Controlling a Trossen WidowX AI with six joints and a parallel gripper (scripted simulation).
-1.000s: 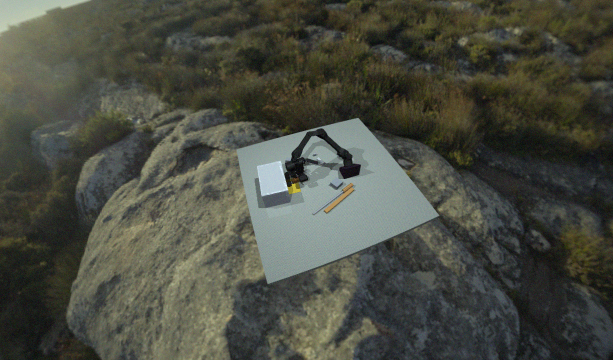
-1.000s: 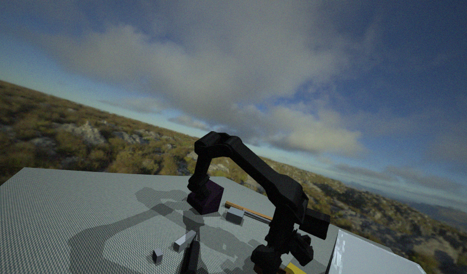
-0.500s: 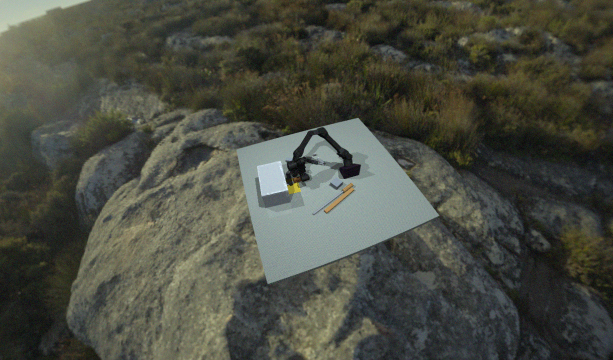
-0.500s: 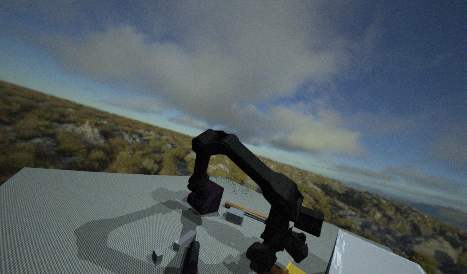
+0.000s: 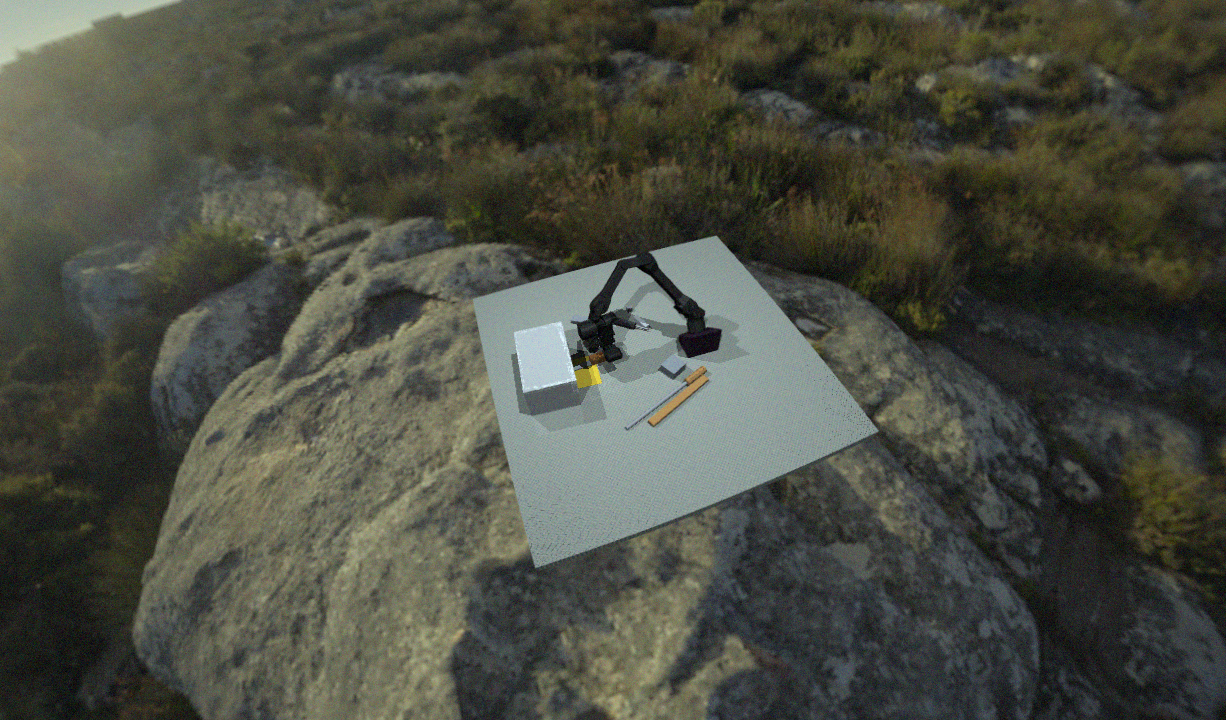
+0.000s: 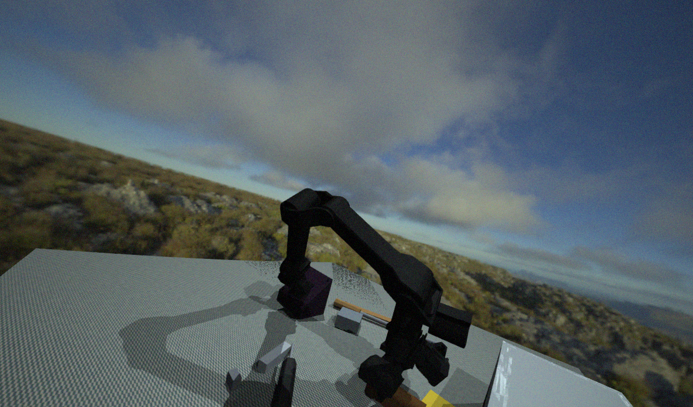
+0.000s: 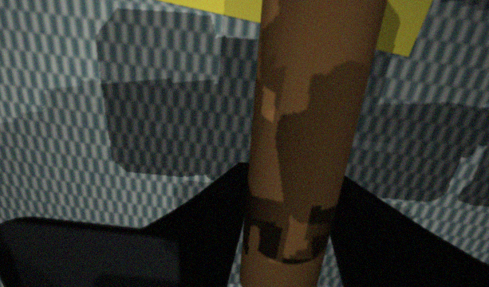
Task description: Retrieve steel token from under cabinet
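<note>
Now: gripper tip 200 mm past the grey bar and 110 mm to the left of it. From my gripper tip the other things lie so: grey block (210 mm behind, 170 mm to the left, 10 mm above); small grey cube (190 mm behind, 210 mm to the right); wooden stick (160 mm behind, 310 mm to the left).
</note>
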